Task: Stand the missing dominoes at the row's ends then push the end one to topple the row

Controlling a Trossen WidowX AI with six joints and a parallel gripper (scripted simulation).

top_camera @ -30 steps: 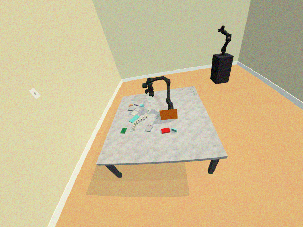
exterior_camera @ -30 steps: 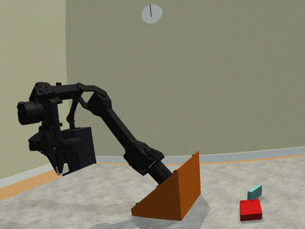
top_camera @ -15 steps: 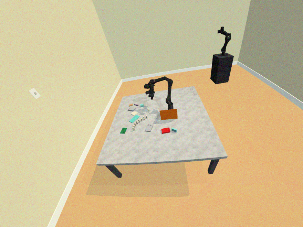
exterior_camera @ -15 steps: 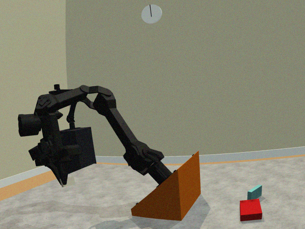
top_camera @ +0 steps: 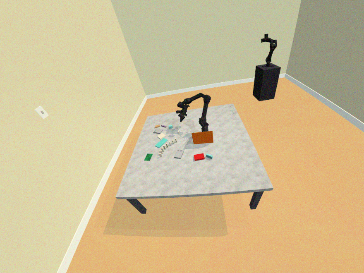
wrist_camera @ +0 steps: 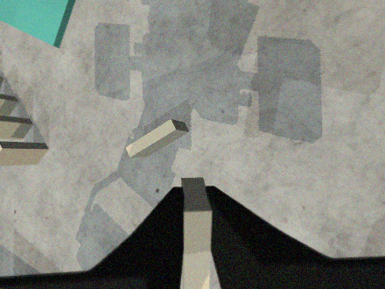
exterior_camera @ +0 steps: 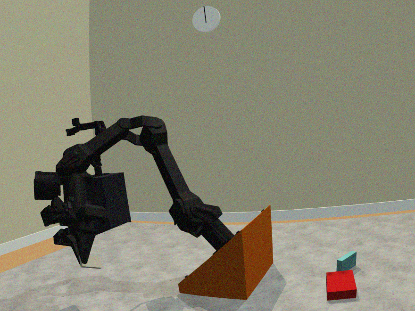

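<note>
The teal cube lies 15 cm ahead of my gripper tip, 7 cm to the right of it and 9 cm below it. Round my gripper tip: orange block (34 cm ahead, 15 cm to the right, 10 cm below); purple bar (25 cm ahead, 12 cm to the right, 10 cm below); cream tile (27 cm ahead, 8 cm to the left, 10 cm below).
</note>
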